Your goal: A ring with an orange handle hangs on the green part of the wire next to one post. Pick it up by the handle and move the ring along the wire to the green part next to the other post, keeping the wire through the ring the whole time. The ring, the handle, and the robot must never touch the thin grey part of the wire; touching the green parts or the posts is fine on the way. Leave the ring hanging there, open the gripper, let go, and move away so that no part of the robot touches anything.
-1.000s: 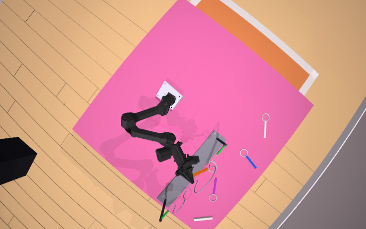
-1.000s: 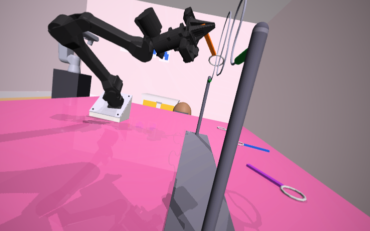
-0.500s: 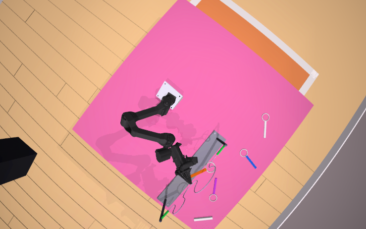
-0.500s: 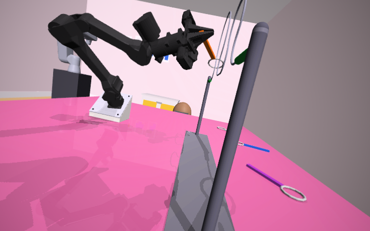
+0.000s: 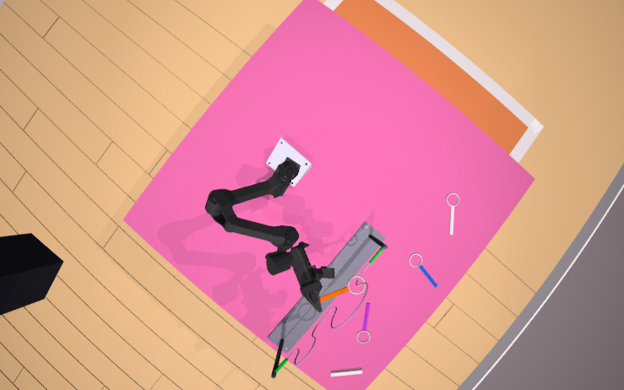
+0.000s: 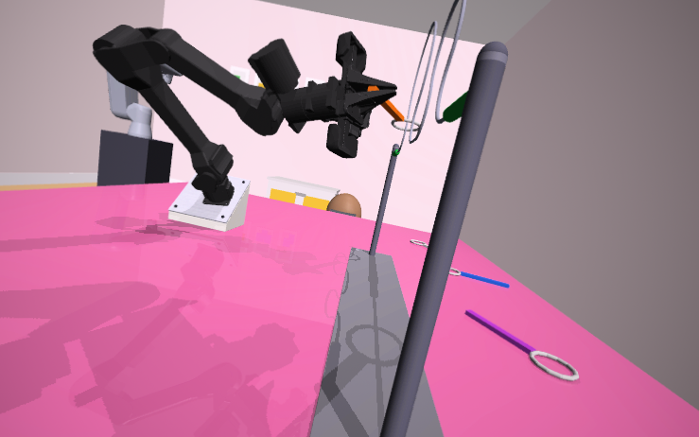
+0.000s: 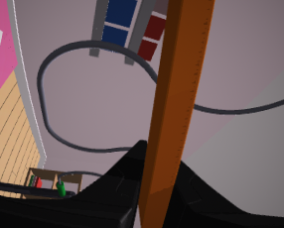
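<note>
Right now my gripper tip is 9 cm to the right of the orange-handled ring, 2 cm short of it and 2 cm above it. Also, from my gripper tip: purple-handled ring 34 cm below, 27 cm ahead, 5 cm to the right; then white bar 33 cm below, 32 cm ahead, 27 cm to the right.
</note>
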